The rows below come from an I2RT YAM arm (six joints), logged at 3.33 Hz.
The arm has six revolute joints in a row. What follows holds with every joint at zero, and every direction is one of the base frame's. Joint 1 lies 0.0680 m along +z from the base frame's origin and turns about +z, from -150.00 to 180.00 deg. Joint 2 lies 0.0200 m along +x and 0.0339 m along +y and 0.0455 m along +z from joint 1 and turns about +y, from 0.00 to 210.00 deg. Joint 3 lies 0.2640 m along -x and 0.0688 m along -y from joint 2 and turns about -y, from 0.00 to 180.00 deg. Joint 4 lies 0.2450 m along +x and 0.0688 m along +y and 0.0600 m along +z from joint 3 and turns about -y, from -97.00 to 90.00 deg. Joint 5 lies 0.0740 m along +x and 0.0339 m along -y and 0.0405 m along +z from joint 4 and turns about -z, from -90.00 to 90.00 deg. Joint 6 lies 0.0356 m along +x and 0.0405 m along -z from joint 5 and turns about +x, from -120.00 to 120.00 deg. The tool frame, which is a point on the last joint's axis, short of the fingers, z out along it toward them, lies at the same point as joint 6; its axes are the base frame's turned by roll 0.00, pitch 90.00 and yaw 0.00 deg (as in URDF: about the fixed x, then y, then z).
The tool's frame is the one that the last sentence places.
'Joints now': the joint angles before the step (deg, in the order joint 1, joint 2, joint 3, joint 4, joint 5, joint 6). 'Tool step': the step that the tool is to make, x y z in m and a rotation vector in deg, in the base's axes. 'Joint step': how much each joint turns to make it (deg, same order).
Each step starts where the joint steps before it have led.
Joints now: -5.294, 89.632, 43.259, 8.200, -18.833, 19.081
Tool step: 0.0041, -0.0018, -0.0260, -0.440, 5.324, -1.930
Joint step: -0.037, 4.909, 0.006, -0.188, 2.041, 0.556
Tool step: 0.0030, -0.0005, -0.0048, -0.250, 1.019, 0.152
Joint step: -0.027, 1.426, 0.654, -0.331, 0.109, -0.389
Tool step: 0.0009, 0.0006, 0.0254, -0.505, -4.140, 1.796
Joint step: -0.011, -3.755, 1.497, -1.490, -1.254, -1.368
